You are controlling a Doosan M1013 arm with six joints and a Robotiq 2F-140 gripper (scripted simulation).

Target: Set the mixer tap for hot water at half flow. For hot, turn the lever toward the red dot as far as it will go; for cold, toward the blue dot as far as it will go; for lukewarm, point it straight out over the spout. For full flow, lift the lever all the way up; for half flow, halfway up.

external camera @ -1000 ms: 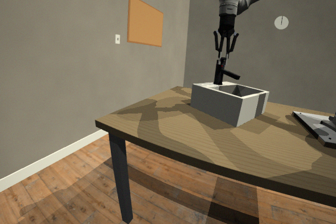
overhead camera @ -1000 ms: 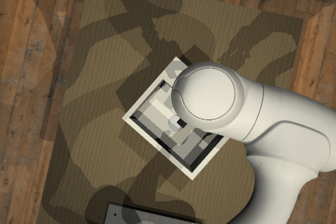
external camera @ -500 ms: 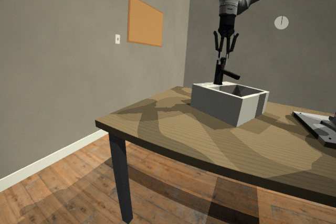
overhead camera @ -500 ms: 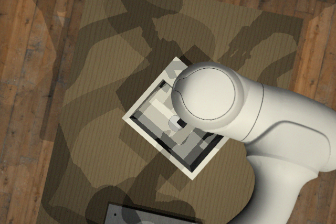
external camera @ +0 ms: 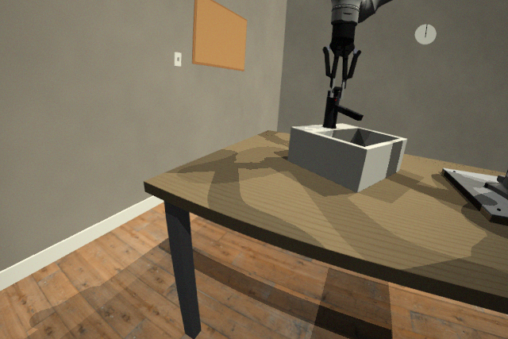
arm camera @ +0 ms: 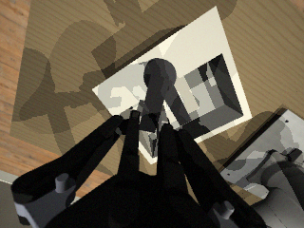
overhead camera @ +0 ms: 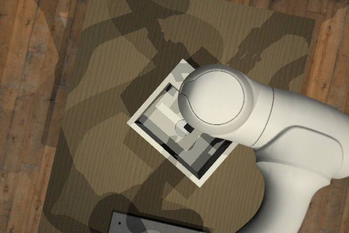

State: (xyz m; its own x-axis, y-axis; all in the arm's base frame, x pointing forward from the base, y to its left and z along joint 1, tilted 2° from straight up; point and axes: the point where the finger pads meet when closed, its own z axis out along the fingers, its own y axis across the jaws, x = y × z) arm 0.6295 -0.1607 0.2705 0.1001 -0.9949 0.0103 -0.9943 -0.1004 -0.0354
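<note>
My hand is 50 mm above the black mixer tap, 40 mm to the left of it and 10 mm past it. Round my hand: lever: 20 mm to the right; white sink: 240 mm below, 90 mm behind, 20 mm to the left.
</note>
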